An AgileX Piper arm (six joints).
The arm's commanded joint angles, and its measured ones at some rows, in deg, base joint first. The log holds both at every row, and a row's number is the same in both.
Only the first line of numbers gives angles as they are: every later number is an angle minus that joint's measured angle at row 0.
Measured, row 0:
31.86 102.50 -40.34 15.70 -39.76 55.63
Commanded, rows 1 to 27:
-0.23 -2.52 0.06 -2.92 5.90 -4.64
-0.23 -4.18 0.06 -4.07 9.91 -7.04
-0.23 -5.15 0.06 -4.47 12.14 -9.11
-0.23 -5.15 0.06 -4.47 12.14 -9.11
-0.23 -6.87 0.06 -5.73 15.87 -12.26
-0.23 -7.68 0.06 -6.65 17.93 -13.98
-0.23 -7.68 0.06 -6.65 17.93 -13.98
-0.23 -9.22 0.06 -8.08 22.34 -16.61
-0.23 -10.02 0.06 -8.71 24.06 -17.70
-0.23 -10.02 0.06 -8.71 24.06 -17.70
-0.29 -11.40 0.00 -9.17 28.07 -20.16
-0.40 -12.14 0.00 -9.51 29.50 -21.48
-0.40 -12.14 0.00 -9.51 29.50 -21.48
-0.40 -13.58 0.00 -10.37 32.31 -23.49
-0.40 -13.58 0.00 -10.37 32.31 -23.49
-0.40 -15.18 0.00 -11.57 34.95 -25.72
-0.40 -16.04 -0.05 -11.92 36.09 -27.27
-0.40 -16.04 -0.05 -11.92 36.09 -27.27
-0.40 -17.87 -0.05 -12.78 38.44 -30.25
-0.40 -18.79 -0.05 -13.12 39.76 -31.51
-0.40 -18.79 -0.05 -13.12 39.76 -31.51
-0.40 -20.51 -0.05 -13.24 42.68 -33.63
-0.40 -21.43 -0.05 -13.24 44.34 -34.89
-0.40 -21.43 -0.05 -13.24 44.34 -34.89
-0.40 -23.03 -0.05 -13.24 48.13 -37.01
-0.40 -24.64 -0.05 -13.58 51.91 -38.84
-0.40 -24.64 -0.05 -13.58 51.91 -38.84
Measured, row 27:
-0.06 -22.29 0.06 -12.55 46.23 -35.12
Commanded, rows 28 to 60:
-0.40 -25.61 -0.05 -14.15 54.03 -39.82
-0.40 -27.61 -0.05 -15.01 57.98 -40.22
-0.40 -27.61 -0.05 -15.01 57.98 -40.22
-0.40 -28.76 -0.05 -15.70 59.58 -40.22
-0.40 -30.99 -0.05 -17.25 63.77 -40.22
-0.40 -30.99 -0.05 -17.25 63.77 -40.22
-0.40 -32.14 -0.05 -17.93 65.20 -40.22
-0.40 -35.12 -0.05 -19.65 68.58 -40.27
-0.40 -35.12 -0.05 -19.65 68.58 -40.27
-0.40 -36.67 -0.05 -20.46 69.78 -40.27
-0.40 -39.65 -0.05 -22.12 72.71 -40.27
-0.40 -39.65 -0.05 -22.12 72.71 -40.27
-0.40 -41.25 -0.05 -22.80 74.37 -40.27
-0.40 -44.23 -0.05 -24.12 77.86 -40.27
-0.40 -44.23 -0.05 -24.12 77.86 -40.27
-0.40 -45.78 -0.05 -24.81 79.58 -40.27
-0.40 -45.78 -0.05 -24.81 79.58 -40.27
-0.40 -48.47 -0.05 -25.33 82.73 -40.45
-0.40 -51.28 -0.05 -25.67 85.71 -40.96
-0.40 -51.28 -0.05 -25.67 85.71 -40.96
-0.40 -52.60 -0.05 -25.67 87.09 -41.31
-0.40 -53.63 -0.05 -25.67 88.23 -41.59
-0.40 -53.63 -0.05 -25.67 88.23 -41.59
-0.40 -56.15 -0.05 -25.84 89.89 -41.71
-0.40 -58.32 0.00 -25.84 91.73 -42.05
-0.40 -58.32 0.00 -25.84 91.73 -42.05
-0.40 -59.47 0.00 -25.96 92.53 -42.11
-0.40 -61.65 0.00 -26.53 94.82 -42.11
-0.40 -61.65 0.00 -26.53 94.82 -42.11
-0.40 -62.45 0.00 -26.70 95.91 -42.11
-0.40 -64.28 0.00 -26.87 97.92 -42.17
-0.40 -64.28 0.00 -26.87 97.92 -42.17
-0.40 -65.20 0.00 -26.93 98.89 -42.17
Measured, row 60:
-0.06 -63.88 0.12 -26.41 96.94 -41.25
